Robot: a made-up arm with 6 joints.
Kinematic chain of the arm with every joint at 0, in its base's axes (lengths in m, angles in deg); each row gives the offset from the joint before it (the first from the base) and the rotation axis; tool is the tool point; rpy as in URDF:
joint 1: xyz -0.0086 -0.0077 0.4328 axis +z
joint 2: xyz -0.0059 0 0.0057 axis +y
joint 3: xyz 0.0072 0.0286 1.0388 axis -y
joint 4: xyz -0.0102 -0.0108 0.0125 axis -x
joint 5: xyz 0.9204 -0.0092 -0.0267 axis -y
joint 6: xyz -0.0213 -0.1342 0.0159 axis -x
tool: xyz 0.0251 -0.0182 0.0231 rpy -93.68 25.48 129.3
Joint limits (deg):
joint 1: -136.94..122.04
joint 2: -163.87..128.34
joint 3: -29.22..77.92
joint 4: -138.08..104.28
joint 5: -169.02..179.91
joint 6: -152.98..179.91
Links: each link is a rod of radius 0.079 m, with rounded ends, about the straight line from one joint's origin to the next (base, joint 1, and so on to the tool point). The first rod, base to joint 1, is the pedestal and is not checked.
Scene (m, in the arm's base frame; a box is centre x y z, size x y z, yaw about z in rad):
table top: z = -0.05
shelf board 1: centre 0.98 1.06 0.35 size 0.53 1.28 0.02 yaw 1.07
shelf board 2: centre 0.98 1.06 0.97 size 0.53 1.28 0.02 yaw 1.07
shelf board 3: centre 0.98 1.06 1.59 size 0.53 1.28 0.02 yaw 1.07
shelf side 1: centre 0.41 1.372 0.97 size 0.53 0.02 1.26 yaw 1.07
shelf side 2: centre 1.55 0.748 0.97 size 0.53 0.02 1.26 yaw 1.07
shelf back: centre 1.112 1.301 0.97 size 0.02 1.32 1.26 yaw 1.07
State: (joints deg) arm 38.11 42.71 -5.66 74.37 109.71 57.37
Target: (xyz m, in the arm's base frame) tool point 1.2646 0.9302 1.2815
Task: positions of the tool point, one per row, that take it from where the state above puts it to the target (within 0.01 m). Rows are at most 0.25 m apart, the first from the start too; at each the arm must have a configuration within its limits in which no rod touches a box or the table.
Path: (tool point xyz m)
1: 1.0626 0.6785 0.6388
2: 0.9973 0.5585 0.6385
3: 0.9144 0.4429 0.6354
4: 0.9932 0.4790 0.8276
5: 1.0300 0.4916 1.0475
6: 1.0187 0.4808 1.2815
7: 1.1309 0.6293 1.3050
8: 1.2138 0.7811 1.3045
9: 1.2647 0.9301 1.2814

